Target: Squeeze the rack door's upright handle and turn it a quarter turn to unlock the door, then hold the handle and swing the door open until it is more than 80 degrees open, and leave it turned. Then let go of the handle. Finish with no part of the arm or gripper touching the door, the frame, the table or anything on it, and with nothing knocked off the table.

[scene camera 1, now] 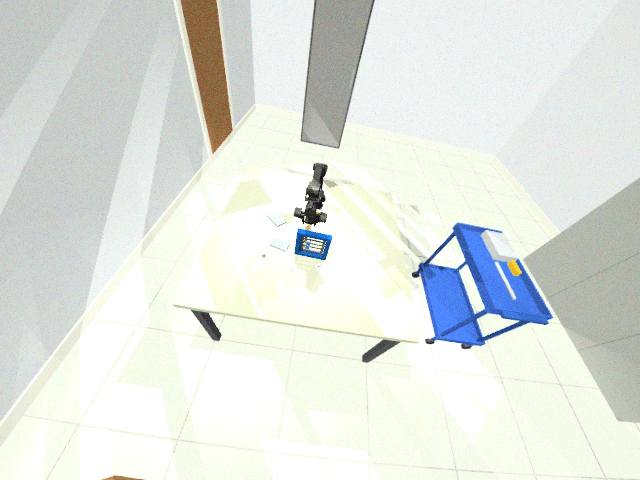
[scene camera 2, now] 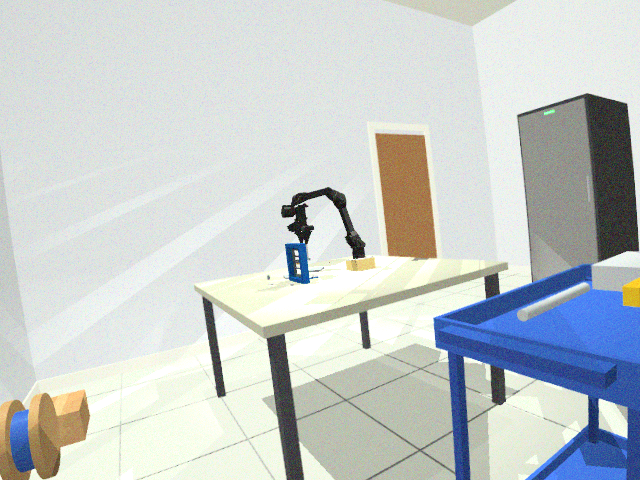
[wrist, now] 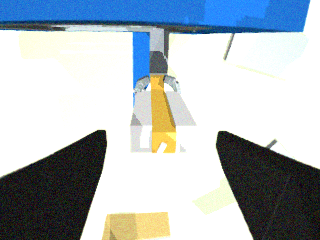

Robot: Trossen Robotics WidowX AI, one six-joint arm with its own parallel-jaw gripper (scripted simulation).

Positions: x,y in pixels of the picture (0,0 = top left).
Scene:
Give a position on a small blue rack frame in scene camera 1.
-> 300,232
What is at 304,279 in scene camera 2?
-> A small blue rack frame.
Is my gripper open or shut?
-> Open.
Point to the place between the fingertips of my gripper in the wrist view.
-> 162,138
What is my gripper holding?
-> Nothing.

